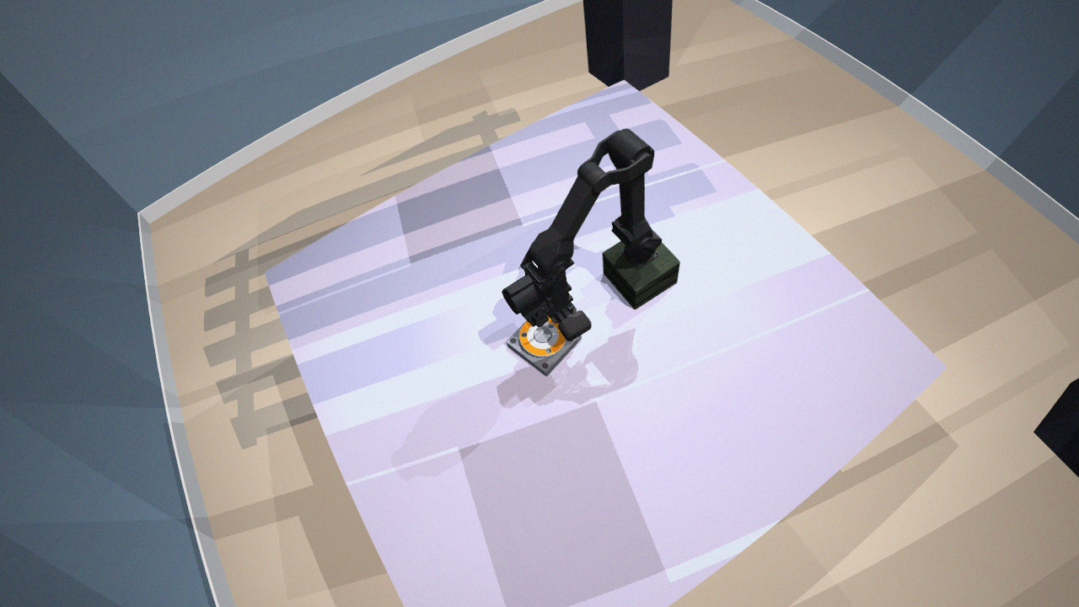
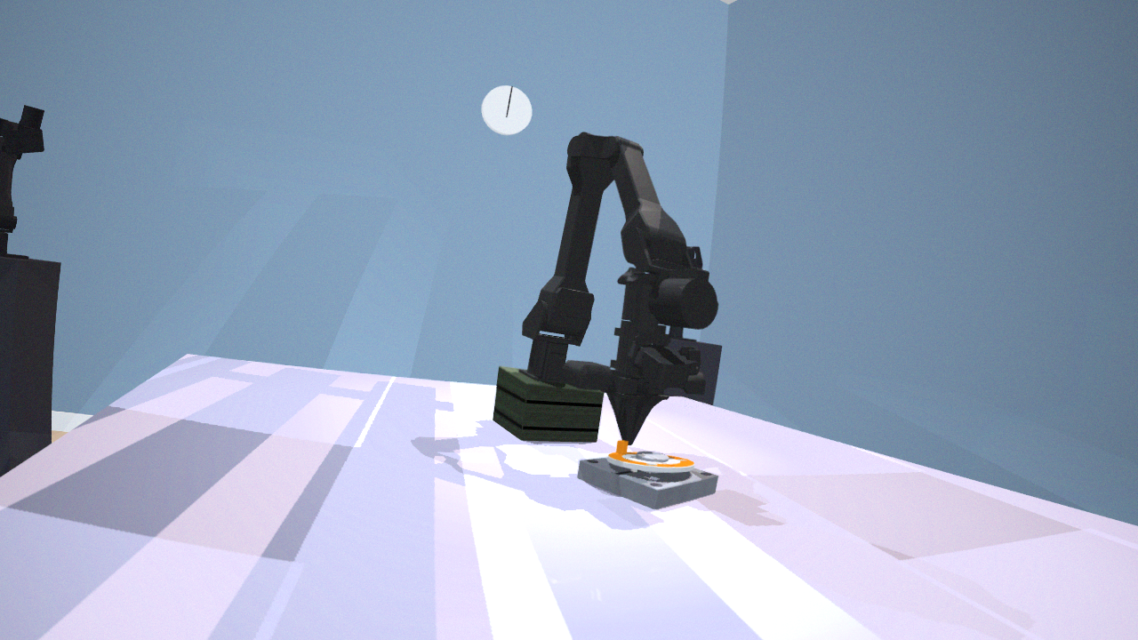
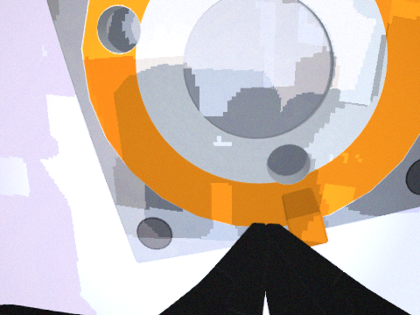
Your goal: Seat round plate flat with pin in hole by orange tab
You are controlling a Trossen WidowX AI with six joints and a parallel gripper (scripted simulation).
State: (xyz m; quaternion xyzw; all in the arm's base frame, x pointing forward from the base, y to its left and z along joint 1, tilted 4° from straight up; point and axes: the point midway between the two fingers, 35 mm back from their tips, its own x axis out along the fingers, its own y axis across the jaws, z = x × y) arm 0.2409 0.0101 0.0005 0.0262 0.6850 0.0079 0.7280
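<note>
Right now the square grey base is 50 mm ahead of my gripper tip and 20 mm below it.
</note>
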